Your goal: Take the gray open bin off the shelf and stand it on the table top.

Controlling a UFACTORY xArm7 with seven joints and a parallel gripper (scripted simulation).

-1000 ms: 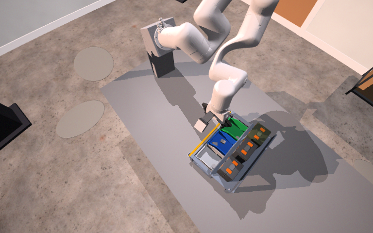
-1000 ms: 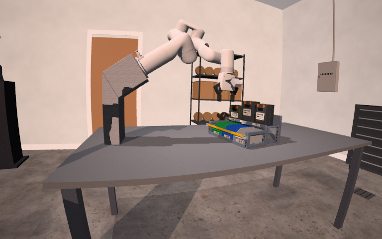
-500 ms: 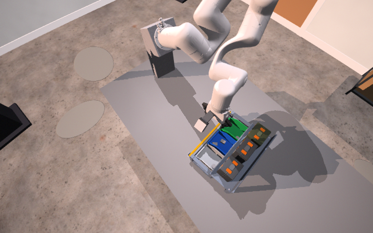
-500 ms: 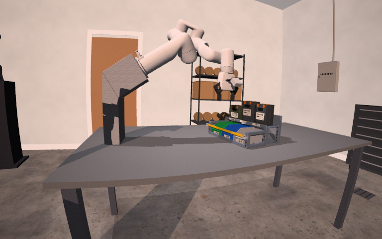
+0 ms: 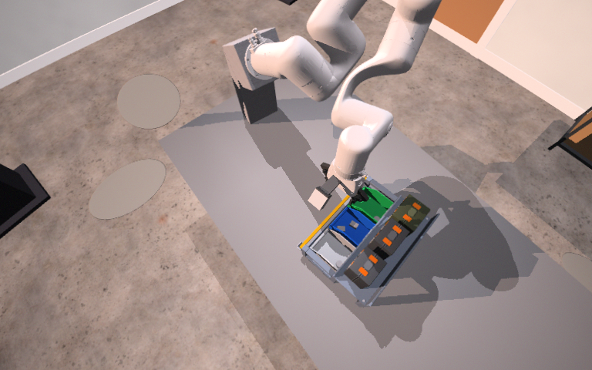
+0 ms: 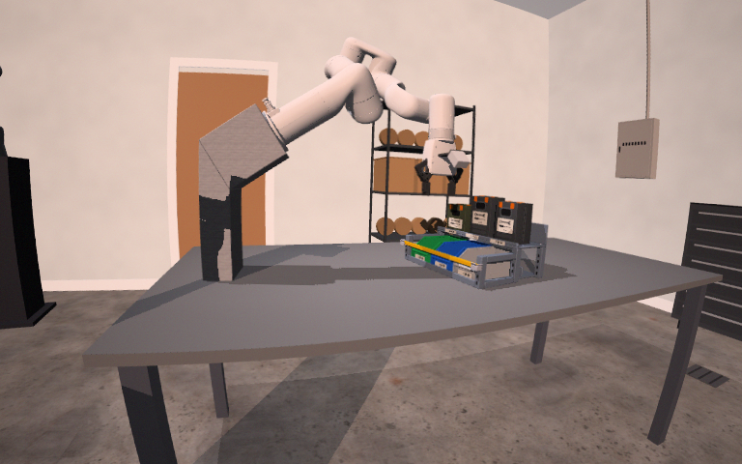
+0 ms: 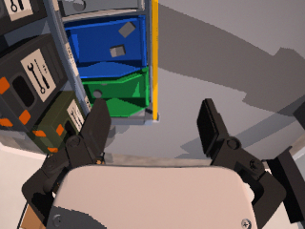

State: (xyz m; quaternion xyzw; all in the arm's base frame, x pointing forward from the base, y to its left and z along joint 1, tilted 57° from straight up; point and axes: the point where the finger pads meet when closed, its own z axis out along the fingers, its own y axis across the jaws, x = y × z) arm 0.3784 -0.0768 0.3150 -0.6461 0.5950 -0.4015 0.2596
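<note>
The yellow bar lies 18 cm below my hand. The rest, counted from my hand: gray open bin: 10 cm ahead, 12 cm to the right, 20 cm below; green bin: 11 cm ahead, 11 cm to the left, 20 cm below; blue bin: 10 cm ahead, 1 cm to the right, 20 cm below.
</note>
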